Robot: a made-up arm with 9 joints. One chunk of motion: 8 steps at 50 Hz.
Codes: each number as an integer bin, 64 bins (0 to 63) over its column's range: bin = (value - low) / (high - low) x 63, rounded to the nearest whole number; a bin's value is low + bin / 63 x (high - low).
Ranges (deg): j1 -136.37..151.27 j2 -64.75..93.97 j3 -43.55..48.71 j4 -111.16..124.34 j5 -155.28..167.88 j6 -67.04..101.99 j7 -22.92..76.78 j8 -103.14..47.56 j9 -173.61..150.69
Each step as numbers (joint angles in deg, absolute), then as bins.
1 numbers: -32.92 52.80 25.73 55.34 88.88 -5.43 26.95 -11.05 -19.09
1 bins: 23 47 47 45 48 23 32 38 30
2 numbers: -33.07 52.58 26.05 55.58 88.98 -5.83 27.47 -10.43 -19.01
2 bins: 23 47 48 45 48 23 32 39 30
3 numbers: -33.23 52.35 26.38 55.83 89.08 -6.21 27.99 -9.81 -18.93
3 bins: 23 46 48 45 48 23 32 39 30
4 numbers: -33.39 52.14 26.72 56.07 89.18 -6.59 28.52 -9.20 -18.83
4 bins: 23 46 48 45 48 23 33 39 30
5 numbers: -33.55 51.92 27.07 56.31 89.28 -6.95 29.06 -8.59 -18.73
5 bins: 23 46 48 45 48 22 33 40 30
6 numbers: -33.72 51.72 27.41 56.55 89.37 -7.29 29.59 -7.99 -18.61
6 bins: 22 46 48 45 48 22 33 40 30
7 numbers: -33.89 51.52 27.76 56.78 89.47 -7.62 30.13 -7.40 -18.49
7 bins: 22 46 49 45 48 22 34 40 30
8 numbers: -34.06 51.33 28.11 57.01 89.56 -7.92 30.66 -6.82 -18.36
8 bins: 22 46 49 45 48 22 34 40 30
